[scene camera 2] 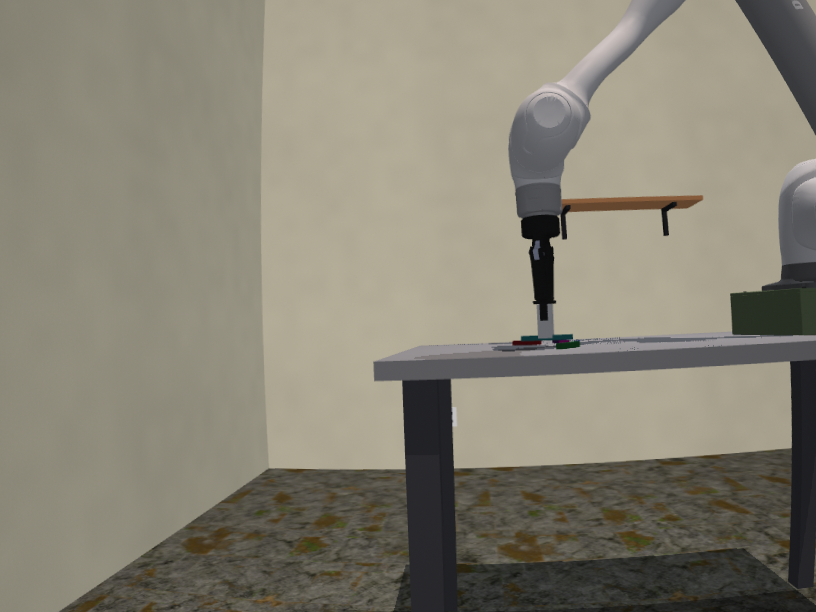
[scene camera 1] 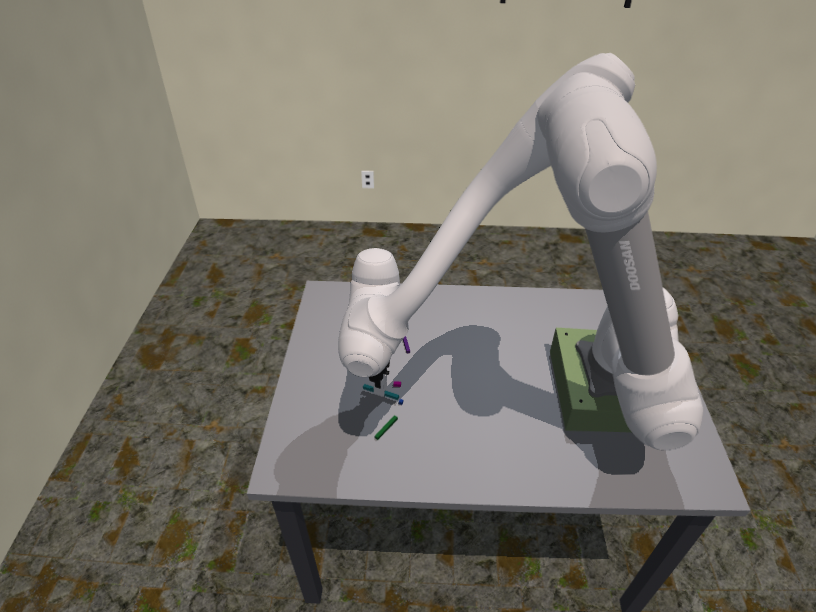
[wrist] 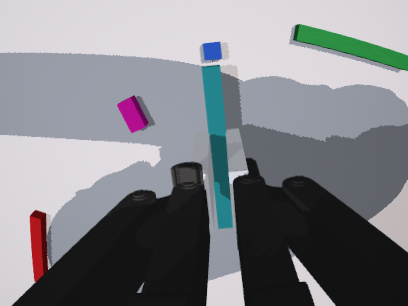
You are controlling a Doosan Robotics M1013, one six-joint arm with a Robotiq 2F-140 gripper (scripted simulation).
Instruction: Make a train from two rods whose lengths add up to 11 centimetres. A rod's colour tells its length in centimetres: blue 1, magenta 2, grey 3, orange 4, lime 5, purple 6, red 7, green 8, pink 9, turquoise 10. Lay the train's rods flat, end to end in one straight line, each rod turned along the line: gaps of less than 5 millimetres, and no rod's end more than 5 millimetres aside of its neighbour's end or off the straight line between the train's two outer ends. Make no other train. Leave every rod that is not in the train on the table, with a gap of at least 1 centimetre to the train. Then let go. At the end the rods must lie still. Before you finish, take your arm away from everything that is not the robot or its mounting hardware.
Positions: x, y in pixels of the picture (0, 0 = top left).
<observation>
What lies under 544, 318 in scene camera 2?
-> My gripper.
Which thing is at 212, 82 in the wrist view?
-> A turquoise rod.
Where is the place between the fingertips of my gripper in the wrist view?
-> At 219, 152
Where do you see a red rod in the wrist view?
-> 38, 232
</observation>
